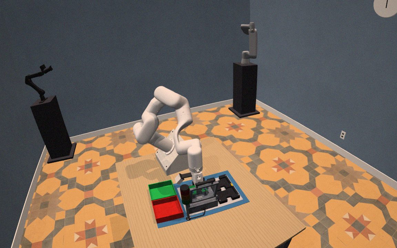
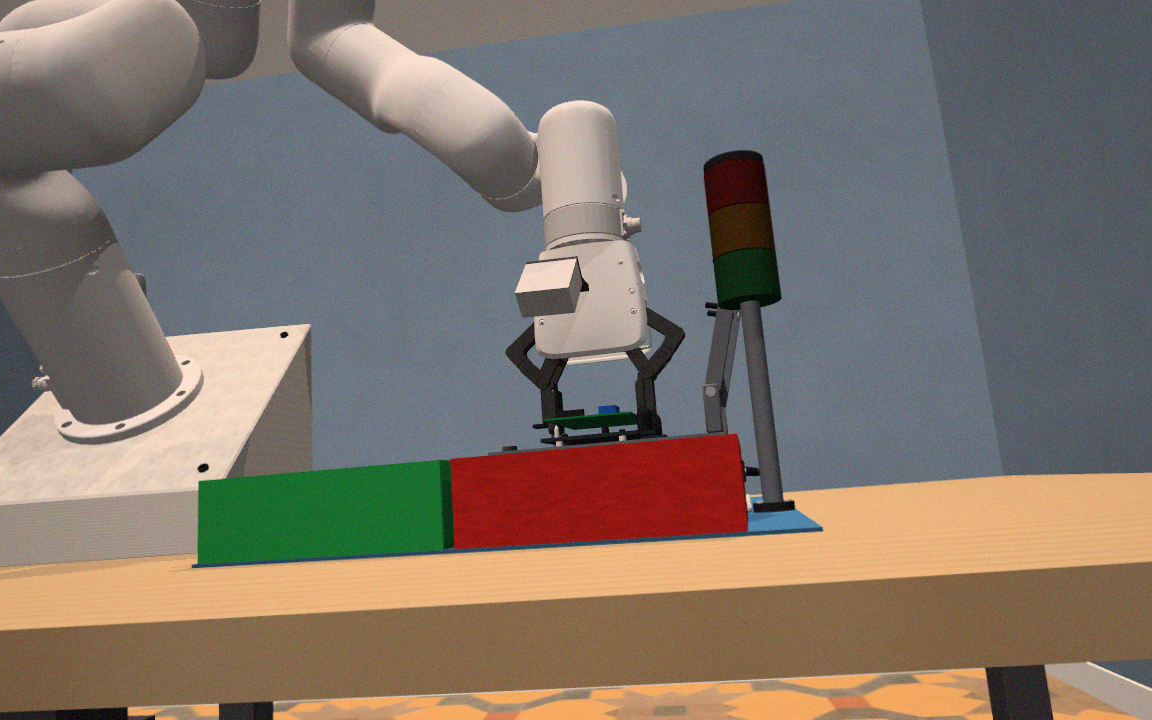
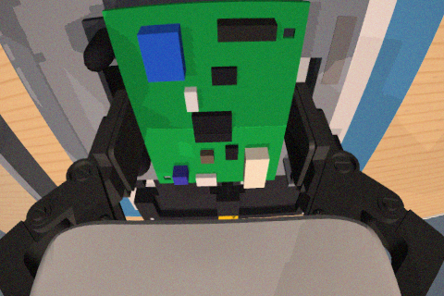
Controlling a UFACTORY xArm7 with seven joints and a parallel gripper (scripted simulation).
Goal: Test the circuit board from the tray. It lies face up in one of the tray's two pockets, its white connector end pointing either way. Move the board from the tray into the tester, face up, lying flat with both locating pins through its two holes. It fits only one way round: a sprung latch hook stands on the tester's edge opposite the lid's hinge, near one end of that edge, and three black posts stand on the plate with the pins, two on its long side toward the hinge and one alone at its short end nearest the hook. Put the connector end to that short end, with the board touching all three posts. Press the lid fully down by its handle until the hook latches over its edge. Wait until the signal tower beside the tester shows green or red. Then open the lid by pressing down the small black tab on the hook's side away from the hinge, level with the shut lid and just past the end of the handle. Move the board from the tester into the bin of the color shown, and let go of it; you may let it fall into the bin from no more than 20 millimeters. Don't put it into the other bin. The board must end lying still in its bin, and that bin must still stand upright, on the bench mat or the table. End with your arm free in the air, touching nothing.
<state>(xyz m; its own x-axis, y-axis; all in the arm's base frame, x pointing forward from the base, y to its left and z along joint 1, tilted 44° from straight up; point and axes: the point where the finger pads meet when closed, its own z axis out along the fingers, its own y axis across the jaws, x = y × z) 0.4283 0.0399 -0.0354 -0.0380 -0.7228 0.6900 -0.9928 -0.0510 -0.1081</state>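
My hand is right at the green circuit board. Round my hand: tester plate: 2 cm below, 1 cm to the left, 1 cm ahead; tester lid: 13 cm ahead, 9 cm above; black latch tab: 6 cm to the left, 6 cm behind.
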